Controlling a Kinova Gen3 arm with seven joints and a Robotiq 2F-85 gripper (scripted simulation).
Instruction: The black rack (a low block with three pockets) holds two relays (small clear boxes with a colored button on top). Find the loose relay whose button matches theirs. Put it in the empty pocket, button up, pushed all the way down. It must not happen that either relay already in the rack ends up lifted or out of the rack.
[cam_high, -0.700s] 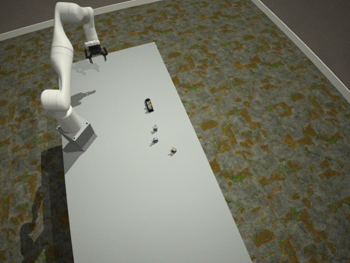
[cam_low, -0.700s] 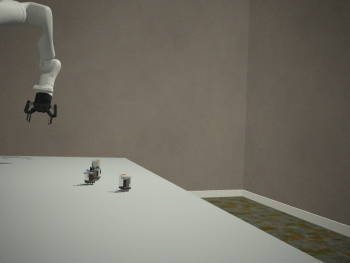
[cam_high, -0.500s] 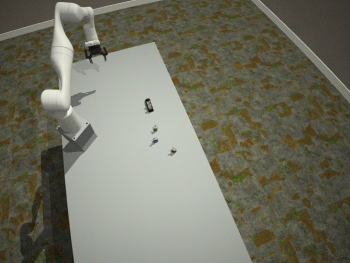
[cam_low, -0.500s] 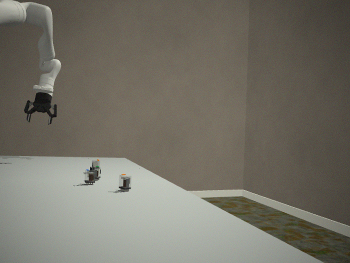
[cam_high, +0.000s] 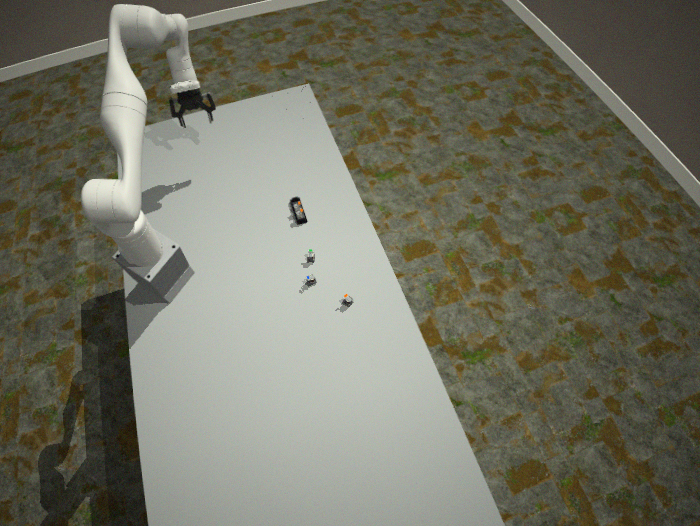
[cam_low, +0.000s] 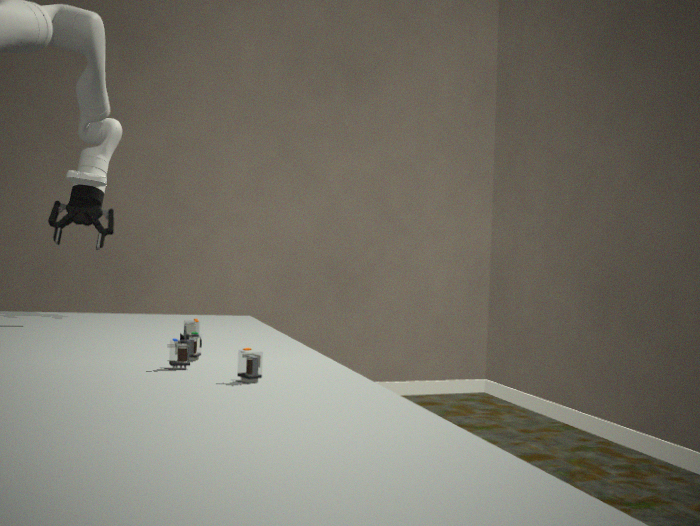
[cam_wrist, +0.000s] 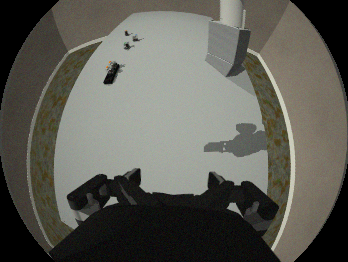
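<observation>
Now: the blue-button relay 620 mm to the right of my hand, 260 mm ahead of it and 170 mm below it. Round my hand: green-button relay (540 mm to the right, 280 mm ahead, 170 mm below).
</observation>
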